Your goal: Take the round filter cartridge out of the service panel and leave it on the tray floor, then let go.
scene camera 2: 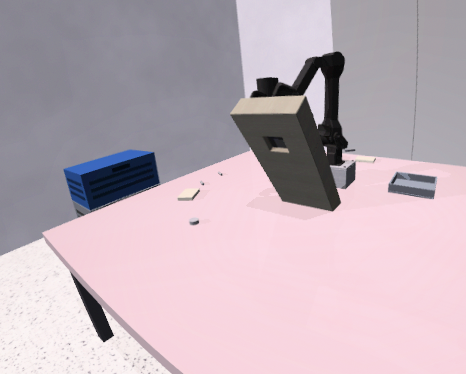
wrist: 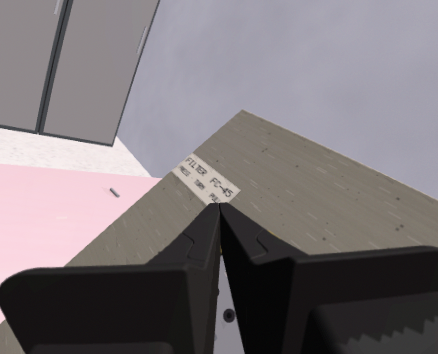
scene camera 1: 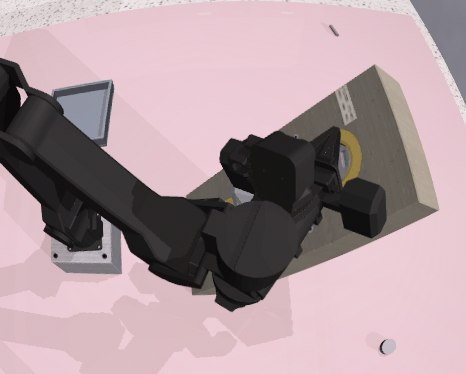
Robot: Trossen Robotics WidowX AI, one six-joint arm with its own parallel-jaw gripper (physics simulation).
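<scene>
The service panel (scene camera 1: 395, 160) (scene camera 2: 300, 175) (wrist: 320, 200) is a tilted wooden slab. The round filter cartridge, a grey disc (scene camera 1: 344, 159) (wrist: 230, 335), sits in its yellow ring (scene camera 1: 355, 155) on the panel face. My gripper (scene camera 1: 337, 131) (wrist: 218, 211) is shut and empty, fingertips together. It is over the cartridge and hides much of it; in the wrist view a strip of the grey face with a dark hole shows between the fingers. The grey tray (scene camera 1: 106, 120) (scene camera 2: 411, 189) lies on the table, away from the panel, near the robot base.
A white label (scene camera 1: 346, 105) (wrist: 207, 180) is on the panel. A small grey cylinder (scene camera 1: 388, 346) (scene camera 2: 194, 221), a dark pin (scene camera 1: 334, 30) (wrist: 114, 192) and a beige block (scene camera 2: 188, 194) lie on the table. A blue toolbox (scene camera 2: 120, 180) stands beyond the table edge.
</scene>
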